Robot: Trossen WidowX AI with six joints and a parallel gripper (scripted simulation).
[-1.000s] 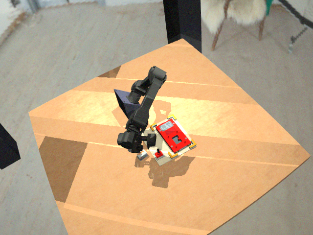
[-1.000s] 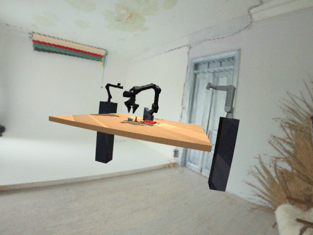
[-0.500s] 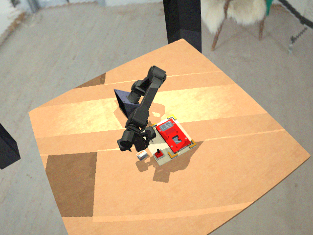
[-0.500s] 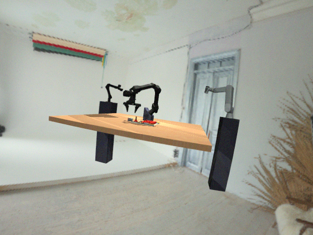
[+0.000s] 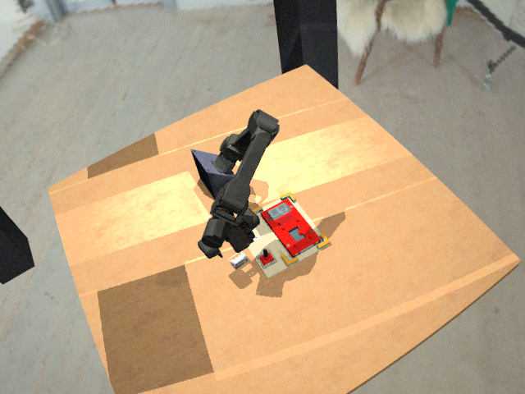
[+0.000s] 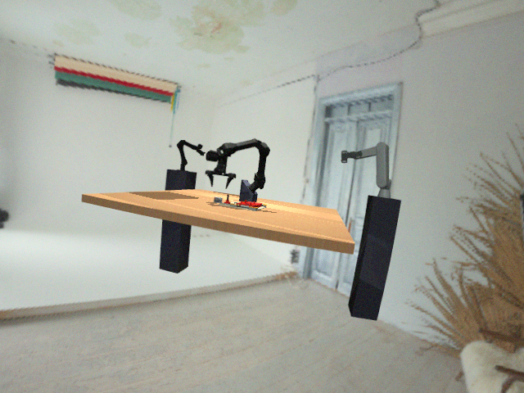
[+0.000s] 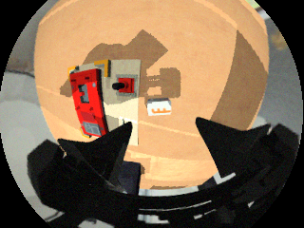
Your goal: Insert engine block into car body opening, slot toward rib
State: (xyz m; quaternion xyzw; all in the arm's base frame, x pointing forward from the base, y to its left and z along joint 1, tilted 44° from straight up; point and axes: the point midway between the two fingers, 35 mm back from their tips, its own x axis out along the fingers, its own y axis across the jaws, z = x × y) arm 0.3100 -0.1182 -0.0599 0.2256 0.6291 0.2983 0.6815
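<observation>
My gripper tip is 8 cm above the engine block. The rest, counted from my gripper tip: black upright stick: 8 cm to the left, 6 cm below, 4 cm ahead.
</observation>
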